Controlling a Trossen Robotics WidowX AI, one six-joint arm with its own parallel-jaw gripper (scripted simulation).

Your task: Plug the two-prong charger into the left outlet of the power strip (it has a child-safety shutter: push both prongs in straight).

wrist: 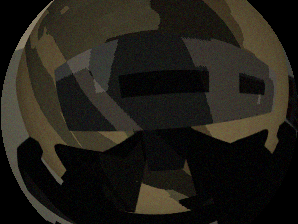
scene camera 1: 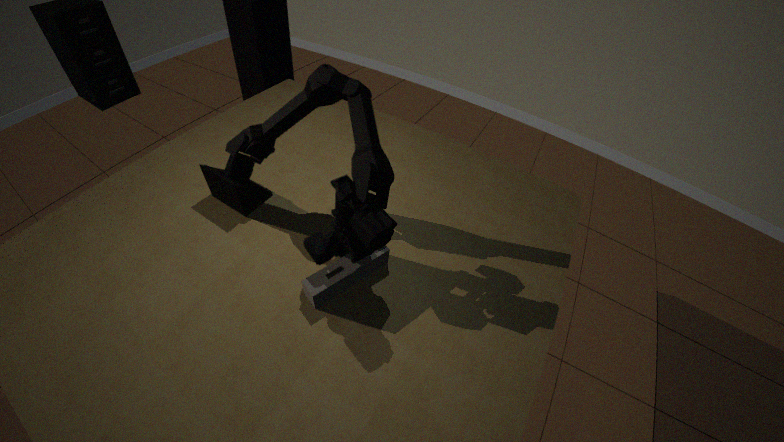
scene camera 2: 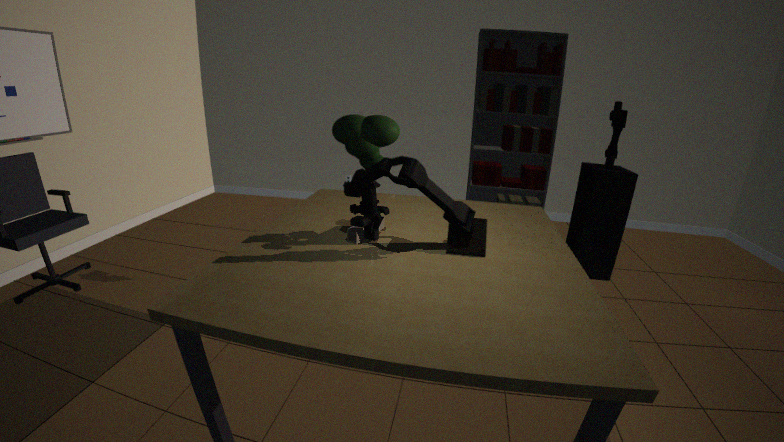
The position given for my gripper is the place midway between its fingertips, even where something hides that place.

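Note:
My gripper's visible here [scene camera 1: 346, 253], and you'd find it in scene camera 2 as well [scene camera 2: 372, 236]. The wrist view shows the gripper too [wrist: 164, 131].

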